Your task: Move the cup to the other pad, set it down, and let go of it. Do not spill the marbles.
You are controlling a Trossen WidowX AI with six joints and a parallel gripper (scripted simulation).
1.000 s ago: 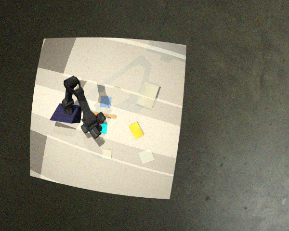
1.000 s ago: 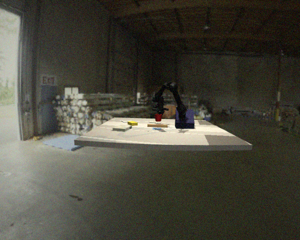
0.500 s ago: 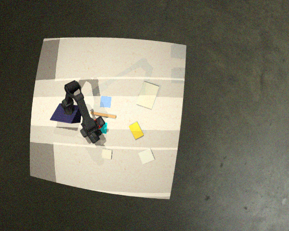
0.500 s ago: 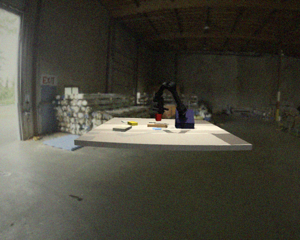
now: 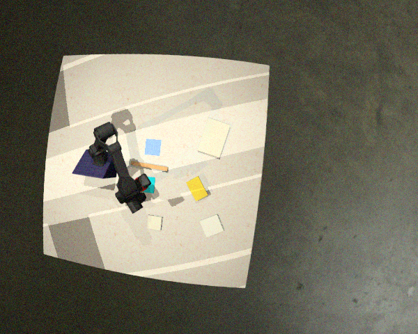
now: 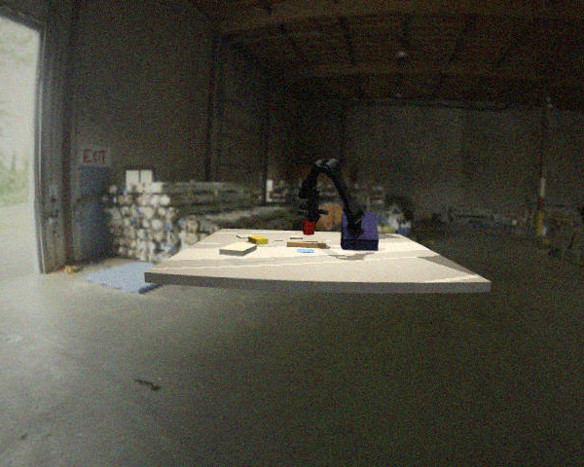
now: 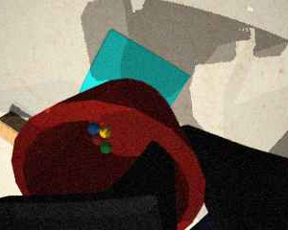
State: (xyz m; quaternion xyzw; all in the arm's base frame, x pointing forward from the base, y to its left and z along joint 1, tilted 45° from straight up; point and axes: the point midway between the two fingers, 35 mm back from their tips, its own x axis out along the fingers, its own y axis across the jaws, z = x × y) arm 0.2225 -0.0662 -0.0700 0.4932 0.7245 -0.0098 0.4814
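The cyan pad lies 10 cm below my gripper tip, 3 cm ahead of it and 1 cm to the left of it. The rest, counted from my gripper tip: red cup (2 cm to the left, 2 cm ahead); light blue pad (22 cm to the left, 10 cm below, 2 cm ahead); wooden bar (12 cm to the left, 9 cm below, 2 cm ahead).
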